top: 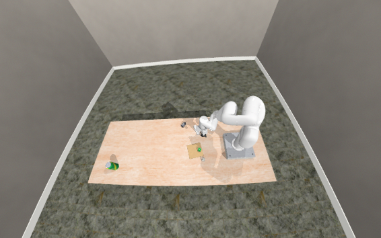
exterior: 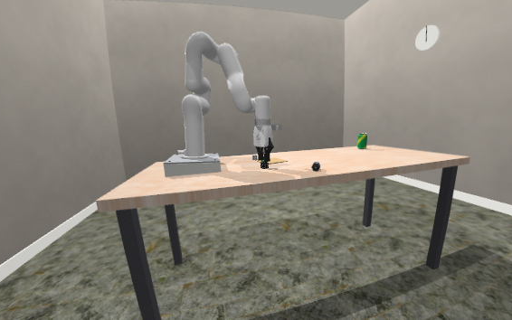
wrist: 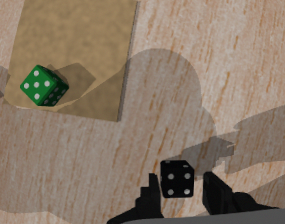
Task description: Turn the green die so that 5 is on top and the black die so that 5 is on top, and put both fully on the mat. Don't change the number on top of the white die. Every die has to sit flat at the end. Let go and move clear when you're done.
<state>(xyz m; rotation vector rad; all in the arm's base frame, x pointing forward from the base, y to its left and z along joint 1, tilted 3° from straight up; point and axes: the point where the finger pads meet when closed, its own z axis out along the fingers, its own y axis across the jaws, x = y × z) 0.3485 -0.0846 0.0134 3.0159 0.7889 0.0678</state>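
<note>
Right now the black die is 40 mm below my hand. Also, from my hand: green die (20 mm ahead, 160 mm to the left, 40 mm below); dark tool (220 mm ahead, 110 mm to the right, 40 mm below); tan mat (60 mm ahead, 170 mm to the left, 50 mm below).
</note>
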